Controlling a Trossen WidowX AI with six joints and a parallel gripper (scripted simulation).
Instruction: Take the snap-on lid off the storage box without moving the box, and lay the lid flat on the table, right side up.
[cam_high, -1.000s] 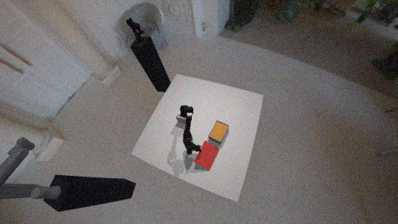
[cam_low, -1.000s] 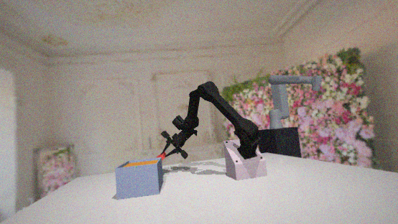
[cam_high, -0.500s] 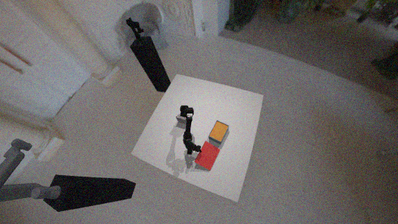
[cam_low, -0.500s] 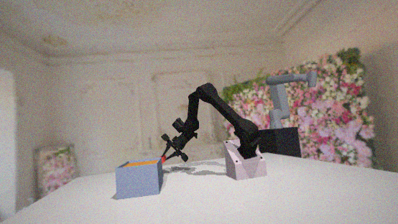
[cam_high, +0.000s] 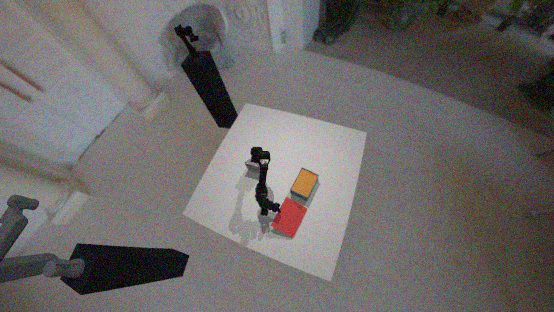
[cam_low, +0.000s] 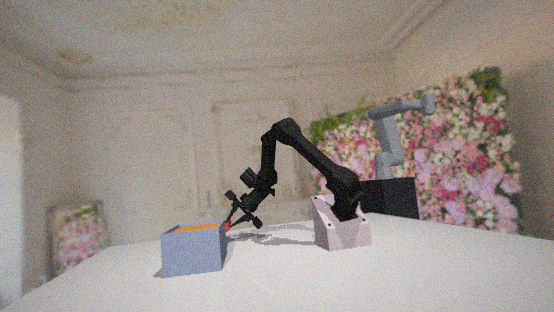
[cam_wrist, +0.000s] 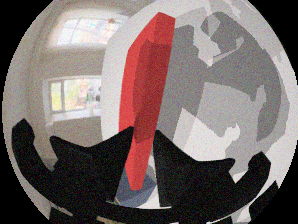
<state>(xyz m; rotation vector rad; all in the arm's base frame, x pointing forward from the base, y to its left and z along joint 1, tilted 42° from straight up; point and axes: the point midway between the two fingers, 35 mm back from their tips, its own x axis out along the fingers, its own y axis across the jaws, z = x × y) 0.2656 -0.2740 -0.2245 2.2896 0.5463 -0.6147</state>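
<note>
Now: the red lid 80 mm ahead of my gripper tip, 20 mm to the right of it and 20 mm below it. Round my gripper tip: storage box: 250 mm to the left, 140 mm ahead, 10 mm below.
</note>
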